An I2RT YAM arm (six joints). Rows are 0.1 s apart.
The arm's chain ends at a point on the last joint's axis. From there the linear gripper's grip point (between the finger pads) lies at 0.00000 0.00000 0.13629 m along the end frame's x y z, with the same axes.
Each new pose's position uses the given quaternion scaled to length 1; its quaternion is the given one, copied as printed.
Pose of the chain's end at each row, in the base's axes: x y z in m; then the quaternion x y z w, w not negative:
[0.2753, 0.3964, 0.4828, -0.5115, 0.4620, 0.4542, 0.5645]
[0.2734, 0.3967, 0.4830, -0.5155, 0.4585, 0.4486, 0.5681]
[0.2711, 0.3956, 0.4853, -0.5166, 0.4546, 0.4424, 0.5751]
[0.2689, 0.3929, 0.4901, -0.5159, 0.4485, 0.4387, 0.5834]
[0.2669, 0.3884, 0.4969, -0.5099, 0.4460, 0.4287, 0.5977]
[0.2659, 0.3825, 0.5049, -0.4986, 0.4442, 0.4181, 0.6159]
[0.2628, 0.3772, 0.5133, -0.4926, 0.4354, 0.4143, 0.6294]
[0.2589, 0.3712, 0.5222, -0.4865, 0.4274, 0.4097, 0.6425]
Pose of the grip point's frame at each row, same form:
[0.2831, 0.5323, 0.4896, -0.5115, 0.4620, 0.4542, 0.5645]
[0.2814, 0.5326, 0.4895, -0.5155, 0.4585, 0.4486, 0.5681]
[0.2801, 0.5314, 0.4925, -0.5166, 0.4546, 0.4424, 0.5751]
[0.2785, 0.5286, 0.4990, -0.5159, 0.4485, 0.4387, 0.5834]
[0.2800, 0.5236, 0.5081, -0.5099, 0.4460, 0.4287, 0.5977]
[0.2836, 0.5168, 0.5196, -0.4986, 0.4442, 0.4181, 0.6159]
[0.2819, 0.5109, 0.5318, -0.4926, 0.4354, 0.4143, 0.6294]
[0.2794, 0.5041, 0.5442, -0.4865, 0.4274, 0.4097, 0.6425]

